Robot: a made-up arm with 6 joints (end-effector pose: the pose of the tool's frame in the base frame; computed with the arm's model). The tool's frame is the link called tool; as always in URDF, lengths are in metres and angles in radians. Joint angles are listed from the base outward.
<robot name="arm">
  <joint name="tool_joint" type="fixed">
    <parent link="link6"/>
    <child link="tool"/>
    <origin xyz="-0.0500 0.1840 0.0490" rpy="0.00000 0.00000 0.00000"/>
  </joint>
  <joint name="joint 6" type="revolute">
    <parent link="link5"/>
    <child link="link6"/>
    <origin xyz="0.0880 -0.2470 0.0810" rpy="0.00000 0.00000 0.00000"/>
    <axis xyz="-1 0 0"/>
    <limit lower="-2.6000" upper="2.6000"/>
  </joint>
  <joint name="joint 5" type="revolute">
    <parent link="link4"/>
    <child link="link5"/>
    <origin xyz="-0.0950 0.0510 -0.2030" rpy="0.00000 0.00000 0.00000"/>
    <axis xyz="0 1 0"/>
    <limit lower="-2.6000" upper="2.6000"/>
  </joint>
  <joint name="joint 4" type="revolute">
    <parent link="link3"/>
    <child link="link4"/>
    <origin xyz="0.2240 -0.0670 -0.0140" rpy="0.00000 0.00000 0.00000"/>
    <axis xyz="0 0 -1"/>
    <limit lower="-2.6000" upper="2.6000"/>
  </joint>
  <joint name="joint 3" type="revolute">
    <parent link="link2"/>
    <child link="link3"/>
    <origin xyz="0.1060 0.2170 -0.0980" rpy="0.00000 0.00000 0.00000"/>
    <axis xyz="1 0 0"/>
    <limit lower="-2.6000" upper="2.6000"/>
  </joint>
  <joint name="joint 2" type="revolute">
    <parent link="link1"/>
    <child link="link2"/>
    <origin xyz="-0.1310 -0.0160 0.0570" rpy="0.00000 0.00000 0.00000"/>
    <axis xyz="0 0 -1"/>
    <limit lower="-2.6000" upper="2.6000"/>
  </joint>
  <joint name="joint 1" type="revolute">
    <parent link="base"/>
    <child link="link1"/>
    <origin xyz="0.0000 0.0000 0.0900" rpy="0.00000 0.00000 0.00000"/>
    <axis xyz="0 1 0"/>
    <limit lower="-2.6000" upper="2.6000"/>
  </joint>
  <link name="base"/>
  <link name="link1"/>
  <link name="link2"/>
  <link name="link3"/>
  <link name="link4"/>
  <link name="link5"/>
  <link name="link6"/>
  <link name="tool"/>
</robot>
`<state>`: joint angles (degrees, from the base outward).
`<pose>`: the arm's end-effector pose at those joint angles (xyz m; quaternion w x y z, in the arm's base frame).
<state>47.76 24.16 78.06 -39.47 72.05 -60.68</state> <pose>0.2437 0.0938 -0.4000 0.3278 0.7728 0.5392 -0.0679</pose>
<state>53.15 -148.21 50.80 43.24 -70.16 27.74</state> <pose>-0.4239 -0.1901 0.4187 0.7358 0.4470 0.2402 0.4485</pose>
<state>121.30 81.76 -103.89 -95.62 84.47 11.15</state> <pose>0.1152 -0.3492 0.1240 0.8989 -0.0942 -0.4116 -0.1168</pose>
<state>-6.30 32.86 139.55 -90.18 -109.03 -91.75</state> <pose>0.7517 0.2663 0.0603 0.6657 0.0991 0.6622 -0.3294</pose>
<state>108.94 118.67 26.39 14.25 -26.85 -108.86</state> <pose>-0.0830 -0.0611 0.3720 0.8693 -0.1155 -0.3092 -0.3678</pose>
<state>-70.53 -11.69 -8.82 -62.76 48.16 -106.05</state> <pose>0.2598 0.2160 0.5045 0.9151 0.2940 0.1249 0.2461</pose>
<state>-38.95 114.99 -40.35 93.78 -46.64 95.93</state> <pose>-0.0322 -0.1630 -0.1923 0.3822 0.1722 -0.7942 0.4399</pose>
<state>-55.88 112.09 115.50 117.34 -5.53 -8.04</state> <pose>0.0008 -0.4360 0.0737 0.2397 -0.9563 -0.1413 0.0894</pose>
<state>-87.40 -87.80 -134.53 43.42 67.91 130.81</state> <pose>-0.2827 0.0074 -0.1506 0.1161 0.2846 0.0598 0.9497</pose>
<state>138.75 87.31 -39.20 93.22 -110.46 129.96</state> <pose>-0.0700 -0.0663 0.2128 0.5302 0.2475 0.7422 -0.3267</pose>
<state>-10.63 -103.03 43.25 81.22 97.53 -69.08</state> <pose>-0.3064 0.1099 -0.4054 0.4225 0.1082 0.7896 -0.4317</pose>
